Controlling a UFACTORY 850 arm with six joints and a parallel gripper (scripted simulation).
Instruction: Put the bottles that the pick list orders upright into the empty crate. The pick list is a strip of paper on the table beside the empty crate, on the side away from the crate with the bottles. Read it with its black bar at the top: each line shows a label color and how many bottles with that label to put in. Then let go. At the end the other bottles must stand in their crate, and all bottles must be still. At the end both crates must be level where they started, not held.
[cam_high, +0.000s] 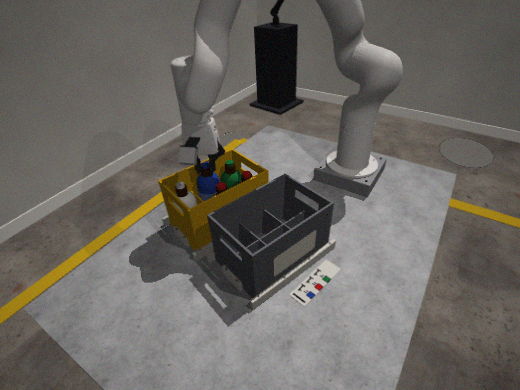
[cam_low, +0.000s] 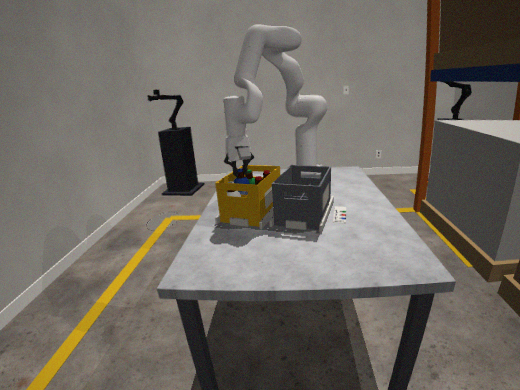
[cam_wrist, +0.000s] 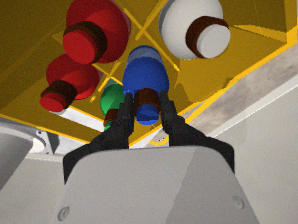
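Now: hand 70 mm above the blue-label bottle. The rest, counted from my hand: white-label bottle 90 mm ahead, 20 mm to the right, 100 mm below; then red bottle 20 mm ahead, 80 mm to the left, 100 mm below; then yellow crate 10 mm ahead, 40 mm to the left, 100 mm below.
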